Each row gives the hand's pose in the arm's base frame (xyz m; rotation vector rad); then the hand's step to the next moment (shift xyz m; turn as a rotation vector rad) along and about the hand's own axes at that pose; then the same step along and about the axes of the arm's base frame.
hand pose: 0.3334 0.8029 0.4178 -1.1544 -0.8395 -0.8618
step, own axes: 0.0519 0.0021 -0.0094 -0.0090 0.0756 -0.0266
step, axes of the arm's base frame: 0.0252 -0.0156 0.0437 0.0668 -0.0110 -0.0438
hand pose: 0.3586 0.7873 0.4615 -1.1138 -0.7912 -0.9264
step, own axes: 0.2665 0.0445 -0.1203 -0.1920 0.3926 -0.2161
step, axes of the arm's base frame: 0.1585 -0.1644 0.1880 0.2926 -0.1017 -0.3765
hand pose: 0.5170 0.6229 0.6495 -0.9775 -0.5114 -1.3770
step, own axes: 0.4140 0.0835 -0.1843 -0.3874 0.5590 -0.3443
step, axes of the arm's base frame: 0.1092 -0.3954 0.2099 0.3883 -0.1091 -0.6468
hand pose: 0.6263 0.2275 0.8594 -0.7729 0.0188 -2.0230
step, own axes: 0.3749 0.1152 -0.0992 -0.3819 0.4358 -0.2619
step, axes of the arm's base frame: -0.0993 -0.3845 0.0773 0.3350 -0.0210 -0.5401
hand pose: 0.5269 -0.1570 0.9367 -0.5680 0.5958 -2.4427
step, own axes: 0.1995 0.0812 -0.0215 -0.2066 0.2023 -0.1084
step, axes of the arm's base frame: -0.1282 -0.1743 -0.0076 0.1844 0.0041 -0.2477
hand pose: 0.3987 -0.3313 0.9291 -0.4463 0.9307 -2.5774
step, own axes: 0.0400 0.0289 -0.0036 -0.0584 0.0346 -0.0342
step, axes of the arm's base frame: -0.0303 -0.0362 -0.0149 0.0455 0.0193 -0.0577
